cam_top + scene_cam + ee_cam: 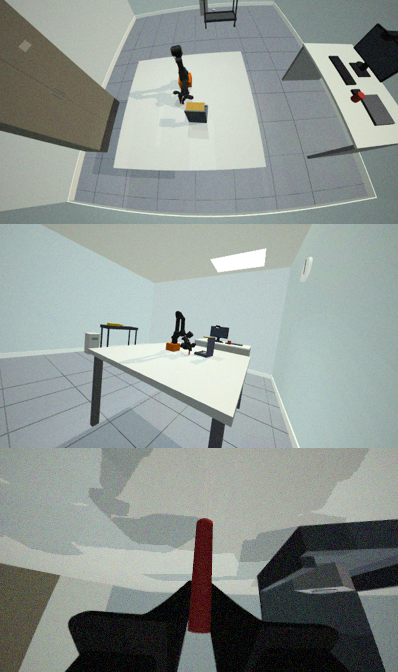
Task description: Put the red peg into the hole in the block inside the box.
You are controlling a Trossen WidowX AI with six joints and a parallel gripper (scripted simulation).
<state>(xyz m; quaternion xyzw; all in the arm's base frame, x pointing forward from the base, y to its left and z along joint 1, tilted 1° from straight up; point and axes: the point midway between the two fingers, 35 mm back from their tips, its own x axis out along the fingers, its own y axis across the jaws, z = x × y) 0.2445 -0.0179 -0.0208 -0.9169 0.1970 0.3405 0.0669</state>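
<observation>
Right now the yellow roof is 17 cm above my gripper tip, 15 cm to the left of it and 13 cm ahead of it. From my gripper tip the other things lie so: red peg 3 cm behind, 1 cm to the left, 1 cm below.
</observation>
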